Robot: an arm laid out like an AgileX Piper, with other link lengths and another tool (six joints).
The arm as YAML. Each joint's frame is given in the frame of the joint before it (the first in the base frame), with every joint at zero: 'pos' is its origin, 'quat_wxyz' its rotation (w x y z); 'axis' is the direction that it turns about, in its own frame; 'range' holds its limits. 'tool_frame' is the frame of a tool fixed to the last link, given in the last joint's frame.
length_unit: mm
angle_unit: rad
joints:
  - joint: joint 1
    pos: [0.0, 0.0, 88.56]
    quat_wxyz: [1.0, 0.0, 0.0, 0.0]
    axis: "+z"
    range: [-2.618, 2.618]
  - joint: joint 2
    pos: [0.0, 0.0, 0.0]
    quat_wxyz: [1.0, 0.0, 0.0, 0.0]
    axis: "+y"
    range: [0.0, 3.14]
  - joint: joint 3
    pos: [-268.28, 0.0, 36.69]
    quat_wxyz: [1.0, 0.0, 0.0, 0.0]
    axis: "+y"
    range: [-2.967, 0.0]
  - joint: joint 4
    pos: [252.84, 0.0, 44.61]
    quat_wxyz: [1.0, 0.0, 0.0, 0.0]
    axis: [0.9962, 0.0, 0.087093]
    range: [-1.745, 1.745]
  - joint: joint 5
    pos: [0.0, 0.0, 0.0]
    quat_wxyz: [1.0, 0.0, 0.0, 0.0]
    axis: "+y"
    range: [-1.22, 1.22]
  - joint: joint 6
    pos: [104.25, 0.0, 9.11]
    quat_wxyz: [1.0, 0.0, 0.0, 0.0]
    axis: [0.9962, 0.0, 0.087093]
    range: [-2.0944, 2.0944]
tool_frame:
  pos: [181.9, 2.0, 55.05]
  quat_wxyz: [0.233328, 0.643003, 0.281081, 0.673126]
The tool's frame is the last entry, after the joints.
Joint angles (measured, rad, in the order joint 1, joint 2, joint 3, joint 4, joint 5, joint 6), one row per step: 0.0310, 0.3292, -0.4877, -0.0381, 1.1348, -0.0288; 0.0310, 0.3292, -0.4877, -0.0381, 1.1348, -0.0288; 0.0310, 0.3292, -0.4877, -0.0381, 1.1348, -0.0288; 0.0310, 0.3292, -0.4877, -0.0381, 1.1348, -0.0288; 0.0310, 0.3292, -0.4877, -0.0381, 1.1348, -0.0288; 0.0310, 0.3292, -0.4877, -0.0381, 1.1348, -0.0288; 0.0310, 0.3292, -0.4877, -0.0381, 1.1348, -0.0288; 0.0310, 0.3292, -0.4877, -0.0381, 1.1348, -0.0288; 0.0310, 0.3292, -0.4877, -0.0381, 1.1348, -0.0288; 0.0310, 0.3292, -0.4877, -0.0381, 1.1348, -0.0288; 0.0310, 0.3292, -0.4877, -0.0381, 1.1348, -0.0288; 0.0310, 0.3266, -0.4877, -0.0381, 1.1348, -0.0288; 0.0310, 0.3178, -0.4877, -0.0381, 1.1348, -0.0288; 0.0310, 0.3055, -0.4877, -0.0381, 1.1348, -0.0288; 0.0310, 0.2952, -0.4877, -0.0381, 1.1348, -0.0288; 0.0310, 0.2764, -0.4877, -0.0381, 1.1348, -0.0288; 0.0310, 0.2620, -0.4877, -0.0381, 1.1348, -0.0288; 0.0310, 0.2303, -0.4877, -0.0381, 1.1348, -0.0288; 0.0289, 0.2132, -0.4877, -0.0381, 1.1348, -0.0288; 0.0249, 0.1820, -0.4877, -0.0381, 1.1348, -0.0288
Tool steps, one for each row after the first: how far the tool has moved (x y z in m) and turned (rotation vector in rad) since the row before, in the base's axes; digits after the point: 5 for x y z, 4 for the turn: 0.00000, 0.00000, 0.00000, 0.0000, 0.0000, 0.0000; 0.00000, 0.00000, 0.00000, 0.0000, 0.0000, 0.0000; 0.00000, 0.00000, 0.00000, 0.0000, 0.0000, 0.0000; 0.00000, 0.00000, 0.00000, 0.0000, 0.0000, 0.0000; 0.00000, 0.00000, 0.00000, 0.0000, 0.0000, 0.0000; 0.00000, 0.00000, 0.00000, 0.0000, 0.0000, 0.0000; 0.00000, 0.00000, 0.00000, 0.0000, 0.0000, 0.0000; 0.00000, 0.00000, 0.00000, 0.0000, 0.0000, 0.0000; 0.00000, 0.00000, 0.00000, 0.0000, 0.0000, 0.0000; 0.00000, 0.00000, 0.00000, 0.0000, 0.0000, 0.0000; -0.00001, 0.00000, 0.00056, 0.0001, -0.0026, 0.0000; -0.00005, 0.00000, 0.00188, 0.0003, -0.0088, 0.0000; -0.00010, 0.00000, 0.00263, 0.0004, -0.0123, 0.0000; -0.00011, 0.00000, 0.00220, 0.0003, -0.0103, 0.0000; -0.00026, -0.00001, 0.00402, 0.0006, -0.0188, 0.0000; -0.00025, -0.00001, 0.00307, 0.0004, -0.0144, 0.0000; -0.00070, -0.00002, 0.00675, 0.0010, -0.0317, 0.0000; -0.00047, -0.00046, 0.00363, 0.0005, -0.0171, -0.0021; -0.00101, -0.00087, 0.00660, 0.0008, -0.0312, -0.0040
